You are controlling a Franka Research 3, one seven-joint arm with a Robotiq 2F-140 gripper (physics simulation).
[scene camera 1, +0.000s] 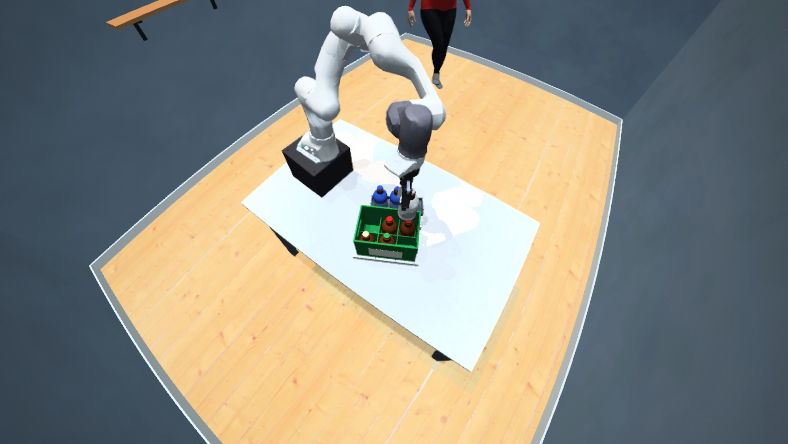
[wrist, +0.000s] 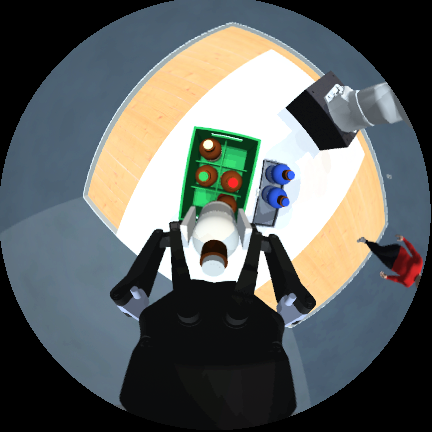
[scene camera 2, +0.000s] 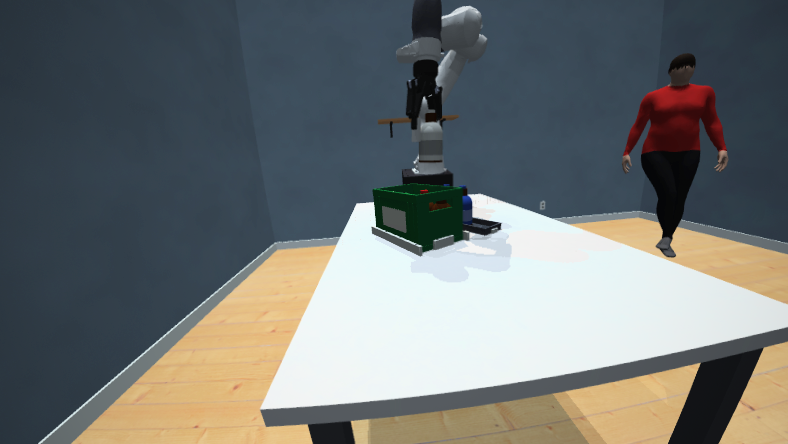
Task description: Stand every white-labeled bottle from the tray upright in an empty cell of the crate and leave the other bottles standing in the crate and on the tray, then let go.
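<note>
My gripper [scene camera 1: 406, 201] [scene camera 2: 425, 116] [wrist: 216, 215] is shut on the white-labeled bottle [scene camera 1: 408, 214] [wrist: 214, 237], which hangs upright high over the crate's end in the wrist view. The green crate [scene camera 1: 386, 244] [scene camera 2: 417, 220] [wrist: 187, 182] has six cells. Four hold brown bottles: a cream-capped one [scene camera 1: 365, 237] [wrist: 210, 150], a green-capped one [scene camera 1: 386, 238] [wrist: 206, 176] and two red-capped ones [scene camera 1: 389, 225] [scene camera 1: 408, 227]. The back-left and front-right cells look empty in scene camera 1. Two blue bottles [scene camera 1: 379, 195] [wrist: 279, 174] stand on the tray [scene camera 2: 486, 226] [wrist: 267, 216], whose third place is empty.
Low grey strips [scene camera 1: 386, 261] [scene camera 2: 397, 241] lie along the crate's base on the white table [scene camera 1: 463, 308] [scene camera 2: 496, 330]. The tray stands close beside the crate, on the robot base's side. The black robot base [scene camera 1: 321, 175] [wrist: 322, 112] is at the table's far end. A person [scene camera 1: 439, 33] [scene camera 2: 675, 132] stands beyond the table.
</note>
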